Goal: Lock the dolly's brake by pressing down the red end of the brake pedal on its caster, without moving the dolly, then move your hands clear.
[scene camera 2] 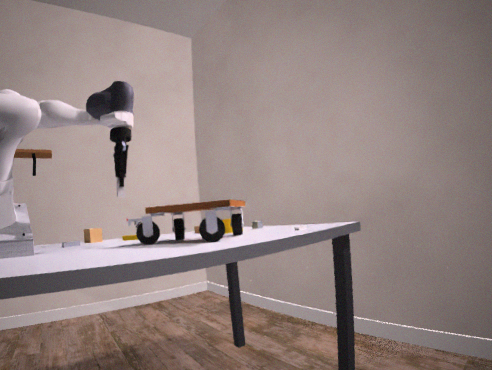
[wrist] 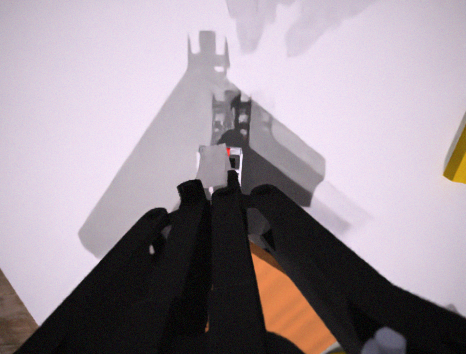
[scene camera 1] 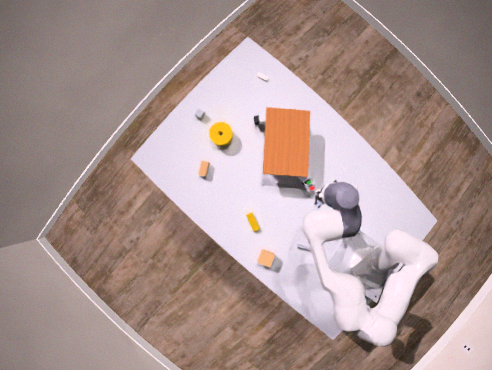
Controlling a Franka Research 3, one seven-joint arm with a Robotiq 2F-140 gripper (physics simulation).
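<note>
The dolly, with an orange deck (scene camera 1: 286, 142) (scene camera 2: 195, 206) (wrist: 287, 295), stands upright on its casters on the table. The brake pedal sticks out from the caster at its arm-side end. The pedal's red end (scene camera 1: 312, 188) (scene camera 2: 127, 220) (wrist: 228, 151) is its outer end; the green end (scene camera 1: 308, 182) is nearer the deck and hidden in the wrist view. My gripper (scene camera 1: 318, 199) (scene camera 2: 121, 190) (wrist: 218, 163) is shut and empty, pointing down. In scene camera 2 its tips hang above the pedal with a gap, apart from it. In the wrist view the light fingertips partly cover the pedal.
A yellow cylinder (scene camera 1: 221, 133) stands beside the dolly's far part. A yellow block (scene camera 1: 252, 222), an orange block (scene camera 1: 266, 258) (scene camera 2: 93, 235) and another orange block (scene camera 1: 204, 168) lie on the table (scene camera 1: 165, 155). A grey cube (scene camera 1: 200, 114) and a white piece (scene camera 1: 262, 76) are farther off.
</note>
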